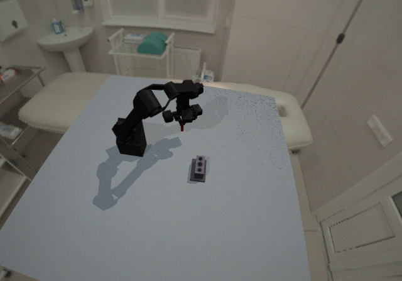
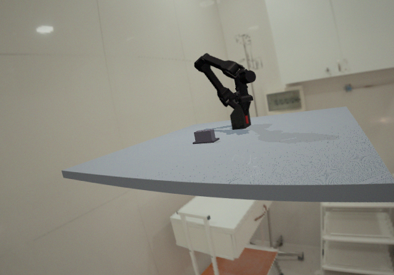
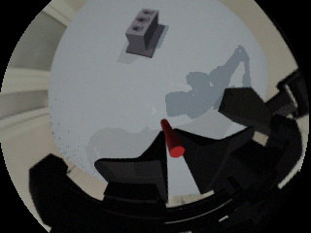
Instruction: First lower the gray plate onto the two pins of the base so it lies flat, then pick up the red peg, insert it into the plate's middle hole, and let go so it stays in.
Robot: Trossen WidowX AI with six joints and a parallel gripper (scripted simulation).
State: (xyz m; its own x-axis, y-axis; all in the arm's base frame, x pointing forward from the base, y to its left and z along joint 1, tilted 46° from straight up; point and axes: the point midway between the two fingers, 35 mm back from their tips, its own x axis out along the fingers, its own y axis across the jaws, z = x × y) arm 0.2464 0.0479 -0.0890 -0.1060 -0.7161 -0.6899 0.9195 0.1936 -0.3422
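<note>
Right now the gray plate is 9 cm ahead of my gripper tip, 21 cm to the right of it and 5 cm below it. From my gripper tip the other things lie so: dark base 9 cm ahead, 20 cm to the right, 9 cm below; then red peg right at my gripper tip.
</note>
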